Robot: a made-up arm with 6 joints. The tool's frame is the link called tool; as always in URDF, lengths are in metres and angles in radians. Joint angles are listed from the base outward. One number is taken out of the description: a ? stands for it. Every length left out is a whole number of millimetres.
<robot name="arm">
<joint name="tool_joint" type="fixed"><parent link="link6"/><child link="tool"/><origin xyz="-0.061 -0.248 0" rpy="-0.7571 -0.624 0.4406"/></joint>
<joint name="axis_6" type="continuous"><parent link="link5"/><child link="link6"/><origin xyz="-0.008 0.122 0" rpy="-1.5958 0.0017 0.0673"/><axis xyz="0 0 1"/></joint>
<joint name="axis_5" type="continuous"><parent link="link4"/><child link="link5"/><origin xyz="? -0.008 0" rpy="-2.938 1.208 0.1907"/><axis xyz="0 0 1"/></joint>
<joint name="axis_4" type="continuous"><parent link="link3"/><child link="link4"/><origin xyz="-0.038 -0.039 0" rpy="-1.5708 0 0"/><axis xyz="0 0 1"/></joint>
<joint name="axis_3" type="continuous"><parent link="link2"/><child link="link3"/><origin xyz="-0.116 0.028 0" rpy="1.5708 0 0"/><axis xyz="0 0 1"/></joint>
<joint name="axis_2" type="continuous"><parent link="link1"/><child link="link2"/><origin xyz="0.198 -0.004 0" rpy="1.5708 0 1.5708"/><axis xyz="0 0 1"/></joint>
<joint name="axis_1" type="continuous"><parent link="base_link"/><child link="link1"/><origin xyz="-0.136 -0.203 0.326" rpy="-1.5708 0 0"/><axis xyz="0 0 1"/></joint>
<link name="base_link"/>
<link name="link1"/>
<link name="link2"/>
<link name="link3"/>
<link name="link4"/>
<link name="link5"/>
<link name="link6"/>
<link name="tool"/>
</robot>
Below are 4 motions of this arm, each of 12 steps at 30 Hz.
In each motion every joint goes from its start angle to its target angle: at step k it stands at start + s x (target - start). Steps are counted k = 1, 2, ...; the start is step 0. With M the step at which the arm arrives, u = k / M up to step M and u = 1 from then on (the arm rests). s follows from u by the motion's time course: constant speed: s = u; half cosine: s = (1 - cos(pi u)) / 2; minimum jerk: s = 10 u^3 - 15 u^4 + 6 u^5.
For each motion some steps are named. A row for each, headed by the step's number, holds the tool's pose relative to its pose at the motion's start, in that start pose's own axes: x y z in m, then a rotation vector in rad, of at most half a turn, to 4 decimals.
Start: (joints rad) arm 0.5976 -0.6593 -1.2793 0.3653 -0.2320 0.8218
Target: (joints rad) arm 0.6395 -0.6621 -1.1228 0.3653 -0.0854 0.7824
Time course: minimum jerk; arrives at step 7
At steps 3, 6, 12:
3: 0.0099 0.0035 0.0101 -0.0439 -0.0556 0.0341
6: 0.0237 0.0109 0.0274 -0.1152 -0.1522 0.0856
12: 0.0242 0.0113 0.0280 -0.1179 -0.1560 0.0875

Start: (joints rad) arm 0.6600 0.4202 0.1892 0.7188 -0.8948 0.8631
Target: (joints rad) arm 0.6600 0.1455 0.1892 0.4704 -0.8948 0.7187
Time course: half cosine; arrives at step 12
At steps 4, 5, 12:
4: 0.0019 0.0024 -0.0045 0.0031 -0.1078 -0.0197
5: 0.0026 0.0036 -0.0069 0.0055 -0.1596 -0.0297
12: 0.0064 0.0102 -0.0226 0.0277 -0.4283 -0.0859

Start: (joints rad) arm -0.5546 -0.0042 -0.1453 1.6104 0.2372 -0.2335
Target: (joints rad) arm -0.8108 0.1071 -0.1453 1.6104 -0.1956 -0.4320
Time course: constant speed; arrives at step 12
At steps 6, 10, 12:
6: 0.0146 0.0054 0.0049 -0.1194 0.1172 0.0639
10: 0.0272 0.0123 0.0100 -0.2127 0.1979 0.0972
12: 0.0343 0.0169 0.0128 -0.2627 0.2391 0.1107

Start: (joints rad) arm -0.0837 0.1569 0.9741 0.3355 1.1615 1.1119
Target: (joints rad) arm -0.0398 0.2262 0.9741 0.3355 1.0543 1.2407
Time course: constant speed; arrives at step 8
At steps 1, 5, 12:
1: 0.0007 -0.0007 -0.0086 0.0283 0.0025 0.0018
5: 0.0023 -0.0009 -0.0432 0.1415 0.0103 0.0056
12: 0.0024 0.0014 -0.0689 0.2262 0.0136 0.0047

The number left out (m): 0.086
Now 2 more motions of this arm.
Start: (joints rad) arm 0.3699 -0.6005 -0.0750 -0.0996 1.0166 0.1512
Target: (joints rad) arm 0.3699 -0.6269 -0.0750 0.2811 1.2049 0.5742
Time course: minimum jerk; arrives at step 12
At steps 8, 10, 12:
8: 0.1028 0.0165 -0.0535 0.2251 -0.3326 0.4183
10: 0.1266 0.0286 -0.0602 0.2801 -0.4031 0.5118
12: 0.1314 0.0315 -0.0613 0.2916 -0.4173 0.5308

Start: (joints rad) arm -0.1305 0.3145 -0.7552 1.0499 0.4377 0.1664
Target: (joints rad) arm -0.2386 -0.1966 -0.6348 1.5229 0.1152 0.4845
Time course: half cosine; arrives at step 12
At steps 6, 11, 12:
6: 0.0776 0.0517 -0.0794 0.2946 -0.0934 0.2322
11: 0.1604 0.1267 -0.1240 0.5343 -0.2098 0.4600
12: 0.1633 0.1296 -0.1249 0.5419 -0.2141 0.4681

